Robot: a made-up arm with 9 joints.
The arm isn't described. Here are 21 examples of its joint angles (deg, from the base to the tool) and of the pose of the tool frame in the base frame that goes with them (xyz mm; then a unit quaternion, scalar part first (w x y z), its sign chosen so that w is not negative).
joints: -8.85 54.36 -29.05 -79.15 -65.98 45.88 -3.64 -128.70 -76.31
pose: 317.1 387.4 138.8 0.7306 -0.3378 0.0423 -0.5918
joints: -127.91 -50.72 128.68 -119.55 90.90 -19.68 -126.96 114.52 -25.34
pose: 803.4 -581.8 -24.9 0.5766 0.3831 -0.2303 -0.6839
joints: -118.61 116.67 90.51 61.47 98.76 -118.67 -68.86 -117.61 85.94
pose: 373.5 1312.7 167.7 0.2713 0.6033 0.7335 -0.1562
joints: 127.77 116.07 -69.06 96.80 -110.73 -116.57 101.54 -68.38 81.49
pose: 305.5 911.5 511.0 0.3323 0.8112 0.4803 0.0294
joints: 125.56 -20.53 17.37 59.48 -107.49 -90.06 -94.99 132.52 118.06
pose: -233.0 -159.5 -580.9 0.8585 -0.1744 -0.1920 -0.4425
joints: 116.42 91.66 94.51 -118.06 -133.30 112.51 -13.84 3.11 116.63
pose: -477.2 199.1 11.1 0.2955 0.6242 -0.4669 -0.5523
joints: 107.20 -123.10 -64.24 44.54 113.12 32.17 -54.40 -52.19 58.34
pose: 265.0 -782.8 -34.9 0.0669 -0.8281 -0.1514 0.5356
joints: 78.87 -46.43 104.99 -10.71 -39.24 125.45 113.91 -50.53 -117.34
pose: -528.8 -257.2 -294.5 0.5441 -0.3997 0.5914 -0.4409
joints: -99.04 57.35 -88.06 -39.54 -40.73 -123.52 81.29 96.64 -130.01
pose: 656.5 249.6 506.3 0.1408 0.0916 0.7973 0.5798
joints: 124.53 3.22 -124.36 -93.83 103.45 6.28 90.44 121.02 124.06
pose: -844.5 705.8 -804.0 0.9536 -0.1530 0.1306 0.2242
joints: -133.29 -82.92 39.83 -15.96 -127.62 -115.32 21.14 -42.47 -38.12
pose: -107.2 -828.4 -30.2 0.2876 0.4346 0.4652 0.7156
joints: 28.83 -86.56 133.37 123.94 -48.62 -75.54 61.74 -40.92 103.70
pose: -584.4 -798.7 -266.9 0.2393 -0.0011 -0.3535 0.9043
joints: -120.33 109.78 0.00 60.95 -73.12 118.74 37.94 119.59 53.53
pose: -170.8 437.4 -611.7 0.6774 -0.6053 0.3025 0.2885
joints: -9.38 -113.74 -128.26 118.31 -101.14 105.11 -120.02 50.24 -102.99
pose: -182.5 -966.3 -65.5 0.6496 -0.5010 -0.3845 0.4234
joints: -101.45 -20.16 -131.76 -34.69 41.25 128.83 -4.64 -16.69 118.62
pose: 559.9 -34.6 -222.0 0.7056 -0.4738 -0.0316 0.5260
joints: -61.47 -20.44 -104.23 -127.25 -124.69 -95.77 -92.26 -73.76 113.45
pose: 960.5 134.0 888.0 0.5972 0.2569 -0.7345 -0.1947
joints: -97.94 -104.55 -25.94 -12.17 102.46 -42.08 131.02 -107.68 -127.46
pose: -356.4 -453.5 -326.7 0.4978 0.4343 -0.2738 0.6991
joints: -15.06 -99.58 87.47 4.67 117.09 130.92 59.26 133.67 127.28
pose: 708.9 -524.0 -488.2 0.7784 -0.4038 -0.3112 -0.3663
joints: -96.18 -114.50 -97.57 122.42 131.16 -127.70 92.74 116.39 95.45
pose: -582.2 -555.0 -111.6 0.5066 0.2436 -0.3811 0.7340
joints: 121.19 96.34 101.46 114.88 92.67 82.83 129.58 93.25 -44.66
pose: -334.7 708.1 -367.4 0.1115 0.0385 -0.5810 -0.8053
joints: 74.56 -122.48 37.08 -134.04 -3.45 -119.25 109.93 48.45 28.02
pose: 517.7 -82.0 -294.0 0.1799 0.5166 0.5694 -0.6136
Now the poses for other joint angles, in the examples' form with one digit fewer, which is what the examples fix.
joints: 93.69 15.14 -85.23 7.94 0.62 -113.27 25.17 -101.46 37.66
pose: -412 409 -10 0.545 -0.325 -0.755 0.163
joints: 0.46 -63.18 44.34 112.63 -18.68 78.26 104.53 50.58 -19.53
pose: 4 -939 498 0.405 -0.577 0.709 0.015
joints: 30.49 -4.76 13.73 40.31 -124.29 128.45 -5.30 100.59 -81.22
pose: -567 -257 1057 0.809 -0.356 0.421 0.202
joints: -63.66 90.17 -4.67 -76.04 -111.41 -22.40 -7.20 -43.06 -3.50
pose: 561 633 292 0.507 0.616 0.524 -0.298
